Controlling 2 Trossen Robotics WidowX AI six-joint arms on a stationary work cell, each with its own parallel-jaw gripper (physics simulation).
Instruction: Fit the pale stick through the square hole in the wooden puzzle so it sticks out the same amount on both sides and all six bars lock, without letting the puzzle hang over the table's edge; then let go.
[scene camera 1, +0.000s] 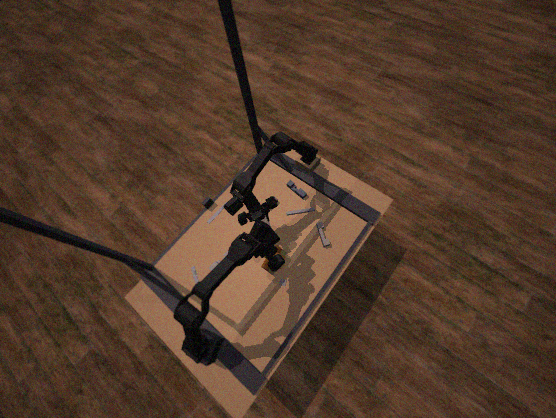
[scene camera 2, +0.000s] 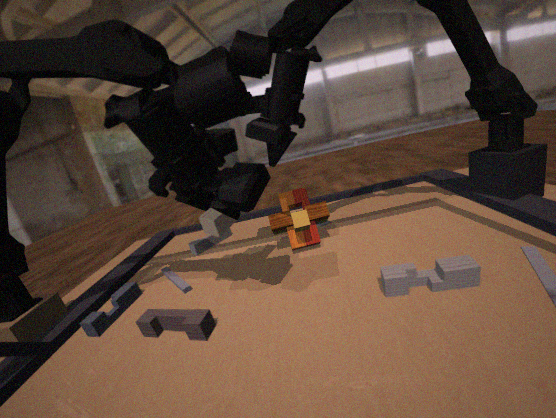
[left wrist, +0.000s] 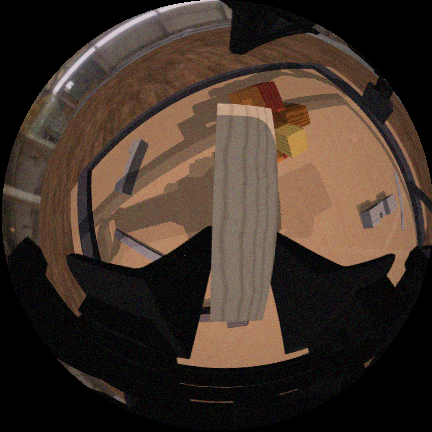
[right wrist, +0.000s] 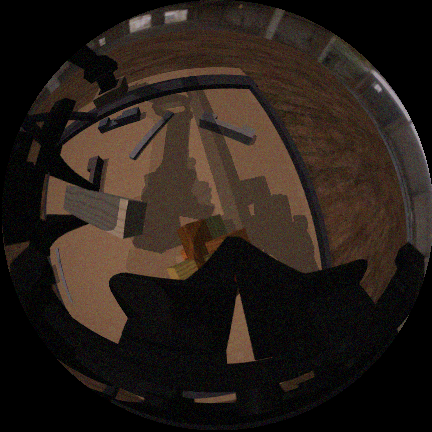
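Observation:
The wooden puzzle, a cross of orange, red and yellow bars, sits on the tan table, well inside its edges. My left gripper is shut on the pale stick and holds it above the table, left of the puzzle in scene camera 2. The stick's far end points toward the puzzle, short of it. My right gripper is shut and empty, hovering just above the puzzle.
Grey notched blocks lie loose: a light one at the right, a dark one and a bluish one at the left. Thin grey strips lie flat. A dark frame rims the table. The right arm's base stands at the back right.

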